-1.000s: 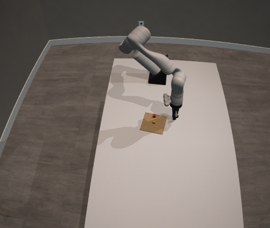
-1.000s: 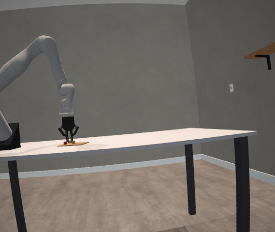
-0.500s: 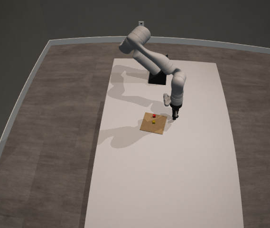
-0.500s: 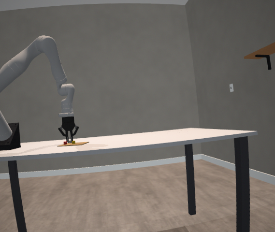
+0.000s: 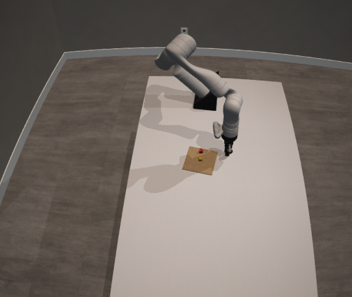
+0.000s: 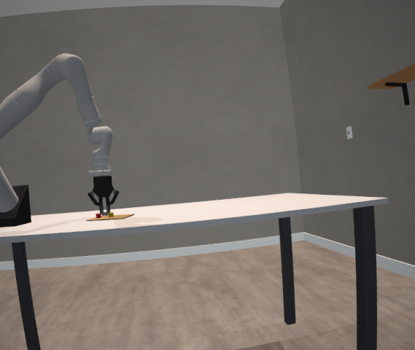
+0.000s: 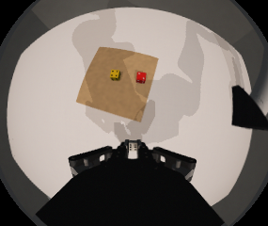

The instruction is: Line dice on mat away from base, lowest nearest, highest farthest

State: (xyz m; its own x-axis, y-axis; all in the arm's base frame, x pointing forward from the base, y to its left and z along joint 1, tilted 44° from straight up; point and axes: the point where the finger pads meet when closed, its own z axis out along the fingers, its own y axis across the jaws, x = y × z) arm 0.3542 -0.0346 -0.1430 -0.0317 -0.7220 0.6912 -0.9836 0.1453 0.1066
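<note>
The yellow die lies 3 cm ahead of my hand, 13 cm to the right of it and 1 cm below it. The rest, counted from my hand: square mat 3 cm ahead, 13 cm to the right, 2 cm below; red die 2 cm behind, 12 cm to the right, 1 cm below; white die 1 cm below.
</note>
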